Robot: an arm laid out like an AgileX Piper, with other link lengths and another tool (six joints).
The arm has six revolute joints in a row. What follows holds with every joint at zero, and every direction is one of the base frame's.
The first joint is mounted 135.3 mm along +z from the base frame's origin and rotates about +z.
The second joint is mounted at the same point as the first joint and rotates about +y.
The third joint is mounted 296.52 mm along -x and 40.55 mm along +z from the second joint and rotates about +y.
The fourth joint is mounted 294.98 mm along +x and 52.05 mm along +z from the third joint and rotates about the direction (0.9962, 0, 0.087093).
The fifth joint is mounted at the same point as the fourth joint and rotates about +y.
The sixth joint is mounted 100.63 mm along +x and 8.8 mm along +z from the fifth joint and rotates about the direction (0.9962, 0, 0.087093).
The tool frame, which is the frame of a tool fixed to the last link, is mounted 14.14 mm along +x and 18 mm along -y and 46.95 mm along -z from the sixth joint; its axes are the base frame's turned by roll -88.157, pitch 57.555 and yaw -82.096 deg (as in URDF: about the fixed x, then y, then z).
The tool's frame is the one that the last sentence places.
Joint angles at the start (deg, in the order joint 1, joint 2, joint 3, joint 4, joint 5, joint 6):
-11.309, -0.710, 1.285, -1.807, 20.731, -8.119
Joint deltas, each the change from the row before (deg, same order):
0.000, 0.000, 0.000, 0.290, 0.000, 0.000
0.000, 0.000, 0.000, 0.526, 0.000, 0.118
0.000, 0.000, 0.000, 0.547, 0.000, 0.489
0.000, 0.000, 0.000, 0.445, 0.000, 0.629
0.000, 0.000, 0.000, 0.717, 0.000, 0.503
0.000, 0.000, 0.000, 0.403, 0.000, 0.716
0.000, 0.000, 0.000, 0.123, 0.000, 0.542
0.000, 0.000, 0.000, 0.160, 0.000, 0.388
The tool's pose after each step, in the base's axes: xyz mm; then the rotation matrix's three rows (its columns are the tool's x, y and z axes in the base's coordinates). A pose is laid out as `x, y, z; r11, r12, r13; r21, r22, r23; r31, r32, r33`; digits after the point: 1 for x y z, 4 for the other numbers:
85.3, -44.3, 147.6; -0.3419, -0.1521, 0.9274; -0.6092, 0.7873, -0.0955; -0.7156, -0.5976, -0.3618
85.5, -43.5, 147.3; -0.3402, -0.1509, 0.9282; -0.6014, 0.7937, -0.0914; -0.7229, -0.5893, -0.3608
85.7, -42.4, 146.9; -0.3386, -0.1475, 0.9293; -0.5882, 0.8041, -0.0867; -0.7344, -0.5759, -0.3591
85.8, -41.3, 146.4; -0.3374, -0.1434, 0.9304; -0.5740, 0.8146, -0.0826; -0.7461, -0.5619, -0.3572
86.1, -39.8, 145.9; -0.3352, -0.1400, 0.9317; -0.5581, 0.8262, -0.0767; -0.7590, -0.5457, -0.3551
86.2, -38.7, 145.5; -0.3340, -0.1355, 0.9328; -0.5429, 0.8367, -0.0728; -0.7705, -0.5307, -0.3530
86.3, -38.1, 145.3; -0.3337, -0.1323, 0.9333; -0.5335, 0.8428, -0.0713; -0.7772, -0.5217, -0.3519
86.4, -37.5, 145.1; -0.3332, -0.1300, 0.9338; -0.5258, 0.8477, -0.0697; -0.7826, -0.5143, -0.3508

